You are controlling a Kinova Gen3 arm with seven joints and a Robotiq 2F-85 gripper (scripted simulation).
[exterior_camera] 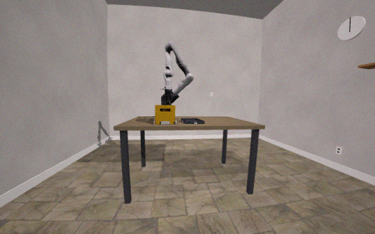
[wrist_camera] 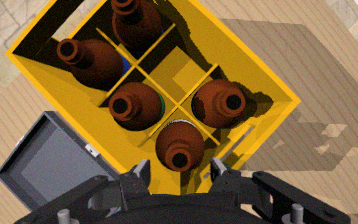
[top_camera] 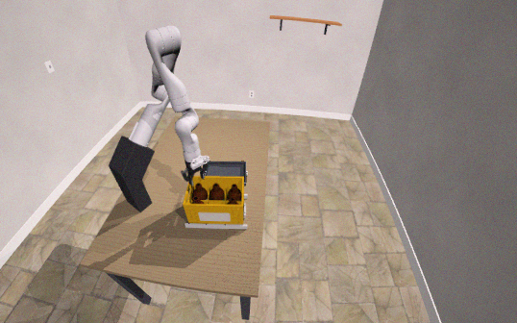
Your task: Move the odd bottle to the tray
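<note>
Right now my hand is 100 mm short of the yellow crate, 30 mm to the left of it and 120 mm above it. From my hand the other things lie so: dark grey tray 70 mm ahead, 260 mm to the left, 190 mm below.
</note>
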